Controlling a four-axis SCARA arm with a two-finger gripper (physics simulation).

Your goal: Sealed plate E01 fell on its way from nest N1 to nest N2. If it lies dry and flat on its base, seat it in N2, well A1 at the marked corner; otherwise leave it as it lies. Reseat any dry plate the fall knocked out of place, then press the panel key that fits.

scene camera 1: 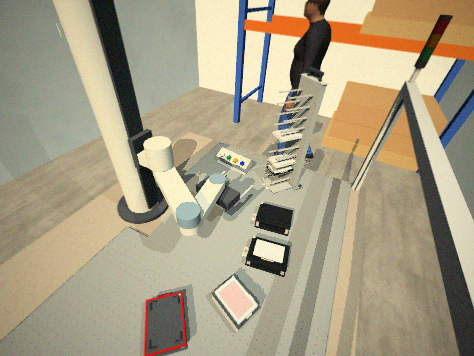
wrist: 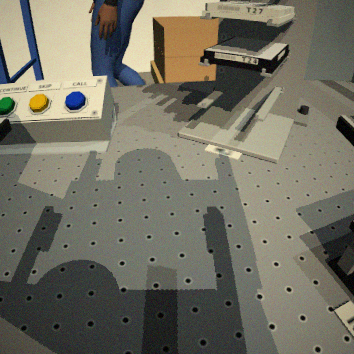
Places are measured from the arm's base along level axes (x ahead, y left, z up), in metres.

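Pixels of known places: gripper, fingertip midpoint: (scene camera 1: 238, 179) (wrist: 173, 98); arm's base, link origin: (scene camera 1: 144, 204).
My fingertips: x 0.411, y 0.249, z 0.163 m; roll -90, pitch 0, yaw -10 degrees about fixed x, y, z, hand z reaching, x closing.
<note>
Ahead of a thing's pixels: the offset from my fingertips to its top centre. "spot": to the spot under its first point.
A white-topped plate, E01 @[dx +0.265, dy -0.243, dz -0.092 m] (scene camera 1: 268, 251), sits flat in the black nest N2 @[spot: dx +0.338, dy -0.284, dz -0.128 m] (scene camera 1: 281, 271). The black nest N1 @[dx +0.222, dy -0.044, dz -0.087 m] (scene camera 1: 274, 218) stands behind it, and part of it shows at the right edge of the wrist view. The key panel @[dx -0.155, dy +0.274, dz -0.067 m] (scene camera 1: 234, 159) (wrist: 55, 131) has a green CONTINUE key @[dx -0.183, dy +0.256, dz -0.076 m] (wrist: 6, 106), a yellow SKIP key @[dx -0.134, dy +0.248, dz -0.076 m] (wrist: 39, 102) and a blue CALL key @[dx -0.085, dy +0.240, dz -0.076 m] (wrist: 75, 101). Plates T27 @[dx +0.142, dy +0.246, dz +0.024 m] (wrist: 250, 12) and T24 @[dx +0.142, dy +0.246, dz -0.029 m] (wrist: 245, 58) lie level in the rack (scene camera 1: 311, 107). My gripper (scene camera 1: 234, 181) (wrist: 175, 127) is open and empty, over the table in front of the panel and rack.
A pink-topped plate @[dx +0.227, dy -0.477, dz -0.079 m] (scene camera 1: 236, 300) lies at an angle near the front. A dark tray with a red border @[dx +0.051, dy -0.636, dz -0.105 m] (scene camera 1: 146, 325) lies at its left. A person (scene camera 1: 312, 45) stands behind the rack. A signal tower (scene camera 1: 434, 42) and a rail frame are at the right.
</note>
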